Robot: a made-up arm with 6 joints.
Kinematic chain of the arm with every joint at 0, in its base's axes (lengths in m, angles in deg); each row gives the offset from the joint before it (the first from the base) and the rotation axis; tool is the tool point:
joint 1: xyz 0 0 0.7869 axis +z
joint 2: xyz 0.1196 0 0 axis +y
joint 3: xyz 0 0 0.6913 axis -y
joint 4: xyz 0 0 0.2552 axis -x
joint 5: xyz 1.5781 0 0 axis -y
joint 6: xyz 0.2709 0 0 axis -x
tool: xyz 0 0 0
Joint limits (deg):
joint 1: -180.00..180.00
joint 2: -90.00..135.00
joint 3: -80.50..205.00
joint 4: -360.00..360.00
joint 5: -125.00..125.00
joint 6: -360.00..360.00
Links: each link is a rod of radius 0.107 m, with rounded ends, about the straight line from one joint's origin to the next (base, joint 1, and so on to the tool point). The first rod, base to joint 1, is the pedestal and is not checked.
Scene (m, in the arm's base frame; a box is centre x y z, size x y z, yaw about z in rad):
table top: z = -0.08
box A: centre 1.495 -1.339 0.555 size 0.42 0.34 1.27 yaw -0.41
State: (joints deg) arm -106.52 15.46 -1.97 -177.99 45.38 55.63
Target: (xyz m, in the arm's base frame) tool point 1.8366 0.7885 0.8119
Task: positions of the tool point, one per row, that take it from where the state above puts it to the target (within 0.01 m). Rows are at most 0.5 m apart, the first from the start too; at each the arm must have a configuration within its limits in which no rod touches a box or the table.
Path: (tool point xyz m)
1: -0.1319 -2.0225 1.1081
2: 0.3266 -2.0088 1.2343
3: 0.7691 -1.8837 1.3624
4: 1.1670 -1.6553 1.4904
5: 1.4949 -1.3391 1.6191
6: 1.7815 -0.9813 1.4550
7: 1.9686 -0.5584 1.2916
8: 2.0419 -0.1005 1.1287
9: 1.9964 0.3591 0.9686
10: 1.8366 0.7885 0.8118

